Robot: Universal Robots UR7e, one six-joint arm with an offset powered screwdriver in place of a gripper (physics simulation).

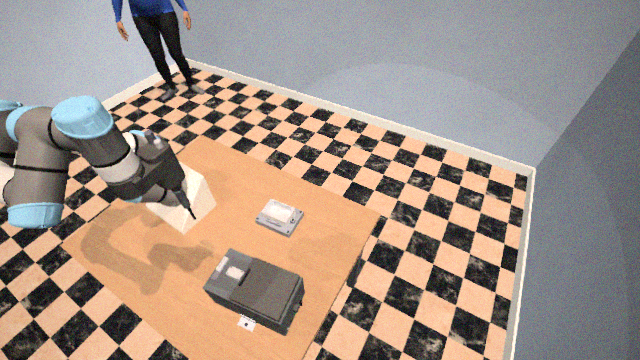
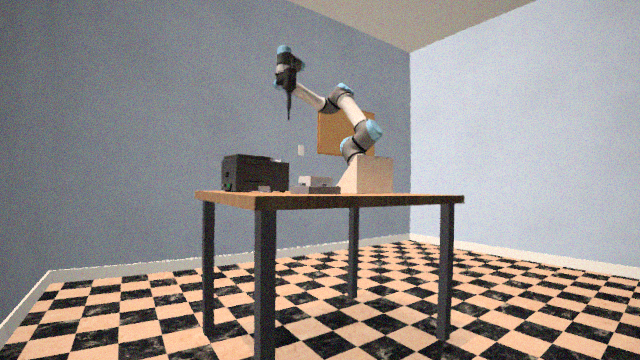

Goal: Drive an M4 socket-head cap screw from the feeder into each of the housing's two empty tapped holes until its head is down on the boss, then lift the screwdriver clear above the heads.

Labels:
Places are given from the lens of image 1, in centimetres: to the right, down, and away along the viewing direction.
dark box-shaped feeder (image 1: 220,290): -32, 35, 90

